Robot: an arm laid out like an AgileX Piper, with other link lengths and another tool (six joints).
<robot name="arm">
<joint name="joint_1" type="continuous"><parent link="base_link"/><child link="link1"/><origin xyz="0 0 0.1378"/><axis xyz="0 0 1"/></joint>
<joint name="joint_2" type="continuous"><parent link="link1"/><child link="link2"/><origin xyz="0 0 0" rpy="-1.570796 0 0"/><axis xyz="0 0 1"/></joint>
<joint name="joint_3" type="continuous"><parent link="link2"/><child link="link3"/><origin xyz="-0.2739 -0.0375 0"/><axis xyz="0 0 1"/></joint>
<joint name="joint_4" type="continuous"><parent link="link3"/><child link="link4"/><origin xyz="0.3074 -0.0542 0" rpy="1.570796 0 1.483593"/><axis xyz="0 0 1"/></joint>
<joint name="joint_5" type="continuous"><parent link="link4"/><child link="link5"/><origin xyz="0 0 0" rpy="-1.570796 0 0"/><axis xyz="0 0 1"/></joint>
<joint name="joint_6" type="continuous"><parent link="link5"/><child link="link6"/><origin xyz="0 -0.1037 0" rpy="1.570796 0 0"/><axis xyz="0 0 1"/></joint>
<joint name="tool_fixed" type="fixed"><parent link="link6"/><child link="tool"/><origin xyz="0.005 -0.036 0.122" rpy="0 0.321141 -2.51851"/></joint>
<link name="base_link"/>
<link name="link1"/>
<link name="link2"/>
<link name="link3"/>
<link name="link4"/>
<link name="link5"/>
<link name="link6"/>
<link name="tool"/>
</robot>
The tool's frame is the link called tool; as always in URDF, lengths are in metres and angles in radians. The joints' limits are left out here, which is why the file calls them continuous.
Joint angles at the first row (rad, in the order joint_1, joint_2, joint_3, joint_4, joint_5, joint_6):
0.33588 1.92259 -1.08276 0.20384 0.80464 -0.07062
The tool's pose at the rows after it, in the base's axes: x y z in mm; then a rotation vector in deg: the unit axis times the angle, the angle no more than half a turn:
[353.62 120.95 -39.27 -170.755 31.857 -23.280]
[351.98 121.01 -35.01 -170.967 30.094 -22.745]
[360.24 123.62 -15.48 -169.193 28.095 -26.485]
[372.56 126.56 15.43 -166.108 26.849 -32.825]
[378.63 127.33 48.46 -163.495 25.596 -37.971]
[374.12 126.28 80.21 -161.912 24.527 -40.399]
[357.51 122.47 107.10 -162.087 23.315 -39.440]
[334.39 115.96 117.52 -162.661 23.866 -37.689]
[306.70 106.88 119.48 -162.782 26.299 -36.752]
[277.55 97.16 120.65 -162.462 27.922 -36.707]
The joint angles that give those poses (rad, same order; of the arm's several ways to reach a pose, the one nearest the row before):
0.33587 1.92258 -1.08275 0.20385 0.80318 -0.07989
0.33587 1.91122 -1.08276 0.20467 0.82189 -0.09855
0.33587 1.85938 -1.08276 0.20345 0.82412 -0.11811
0.33588 1.77999 -1.08275 0.19719 0.81785 -0.12498
0.33587 1.69554 -1.08276 0.18741 0.83179 -0.12770
0.33586 1.60902 -1.08208 0.18264 0.88099 -0.12835
0.33586 1.52520 -1.08002 0.18068 0.97255 -0.12835
0.33587 1.44580 -1.03496 0.18184 1.02698 -0.11487
0.33587 1.34736 -0.94828 0.18185 1.04652 -0.08313
0.33587 1.22986 -0.85004 0.18185 1.06206 -0.06096

